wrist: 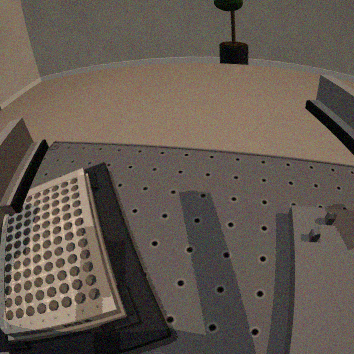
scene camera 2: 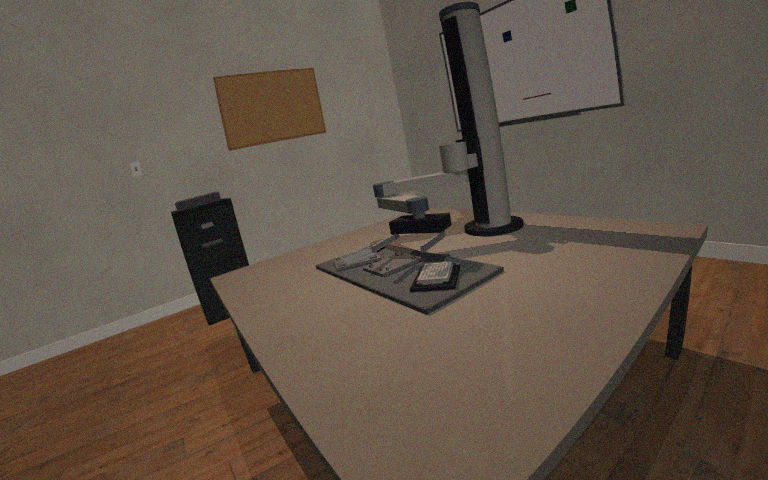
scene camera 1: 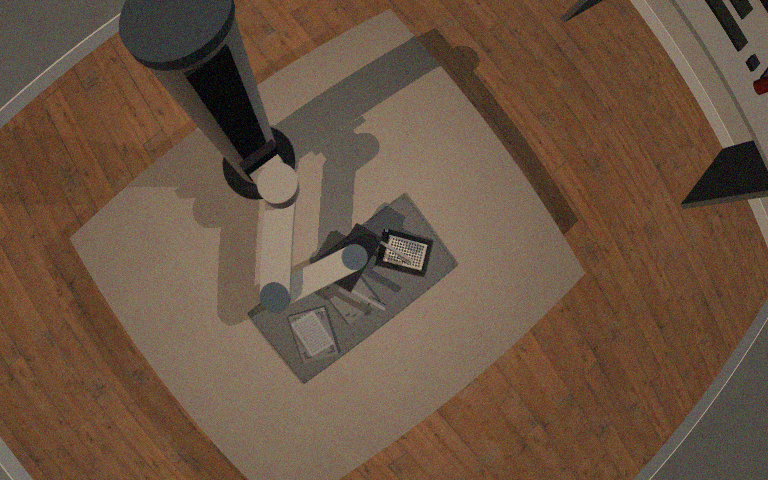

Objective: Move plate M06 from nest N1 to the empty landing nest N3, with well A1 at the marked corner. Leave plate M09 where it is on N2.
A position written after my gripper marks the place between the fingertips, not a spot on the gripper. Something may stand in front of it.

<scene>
My gripper (scene camera 2: 396, 249) carries nothing. Also in view: a white well plate (scene camera 1: 415, 250). Further things: a clear well plate (scene camera 1: 308, 327) and a dark nest (wrist: 144, 320).
The white well plate also shows in the wrist view (wrist: 64, 283). My gripper also shows in the wrist view (wrist: 179, 99) and in scene camera 1 (scene camera 1: 398, 285). The wrist view does not show the clear well plate: it is out of frame.
</scene>
